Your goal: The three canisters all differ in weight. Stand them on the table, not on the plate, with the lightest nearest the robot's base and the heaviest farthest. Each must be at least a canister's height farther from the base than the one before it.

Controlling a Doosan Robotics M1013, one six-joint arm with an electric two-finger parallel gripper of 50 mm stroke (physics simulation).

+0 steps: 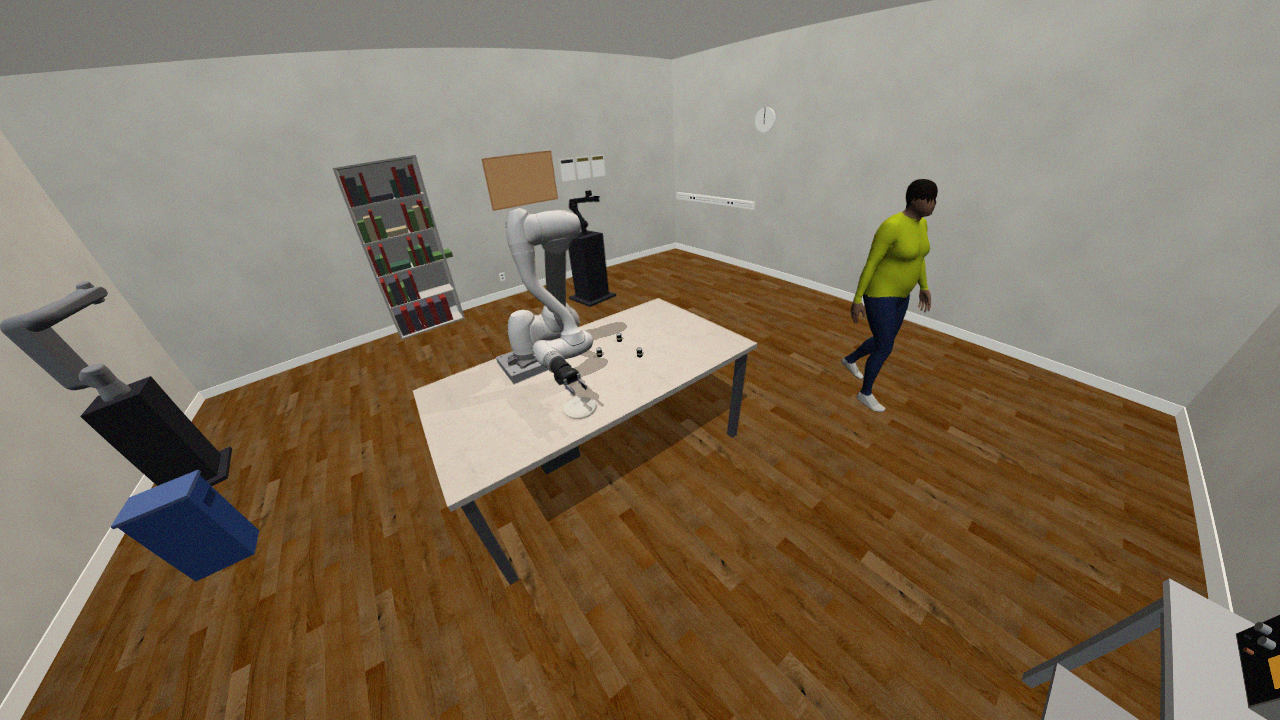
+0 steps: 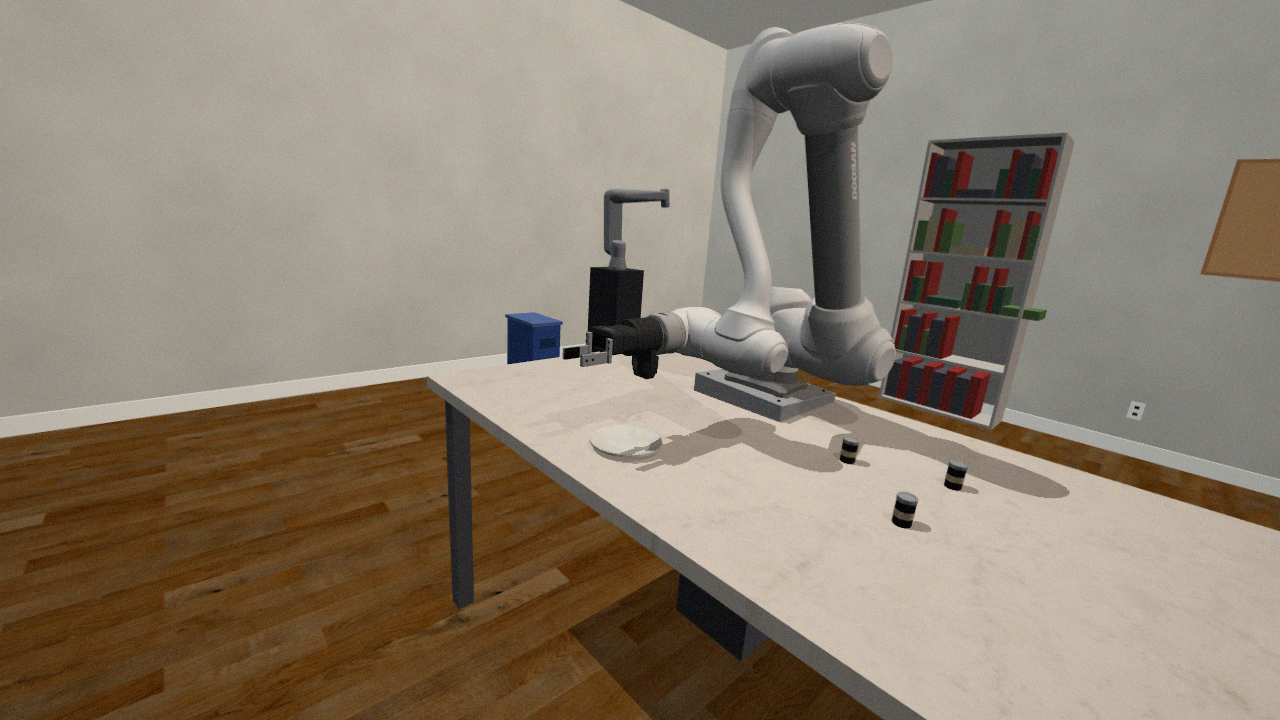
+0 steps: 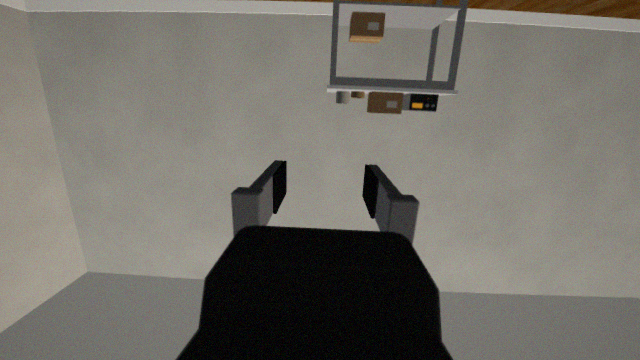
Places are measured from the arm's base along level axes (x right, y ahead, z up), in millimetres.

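Pixels of known places: gripper, fingertip midpoint: [image 1: 580,390] [image 2: 572,357] [image 3: 325,178]; arm's base, link origin: [image 1: 528,357] [image 2: 766,383].
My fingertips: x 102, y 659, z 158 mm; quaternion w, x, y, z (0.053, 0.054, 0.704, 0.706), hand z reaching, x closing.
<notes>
For each thing: its top centre in the pictures, then the offset to it from my fingertips. Level surfaces: height alone.
- table, surface height: dz -199 mm
- third canister, top centre: [image 2: 907,496] [image 1: 639,348] dx -560, dy -224, dz -148 mm
- white plate, top centre: [image 2: 626,439] [image 1: 579,406] dx -50, dy -114, dz -183 mm
Three dark canisters with a pale band and grey lid stand upright and apart on the table [image 1: 483,447] [image 2: 760,537]. One canister [image 1: 598,352] [image 2: 849,450] stands nearest the base. Another canister [image 1: 619,337] [image 2: 955,475] stands farther along the table. The third canister [image 1: 639,352] [image 2: 904,509] stands nearer the front edge. The white plate [image 1: 580,408] [image 2: 625,439] lies near the front edge with no canister on it. My gripper [image 1: 575,385] [image 3: 325,178] is open and empty, points sideways, and is held above the table on the plate's side, away from the canisters.
The robot's base [image 1: 523,365] [image 2: 760,394] is fixed at the table's back edge. A person in a yellow-green top [image 1: 897,255] is beyond the table's right end. A blue bin [image 1: 189,526] [image 2: 534,338] stands on the floor. A bookshelf [image 2: 1054,214] stands behind the robot.
</notes>
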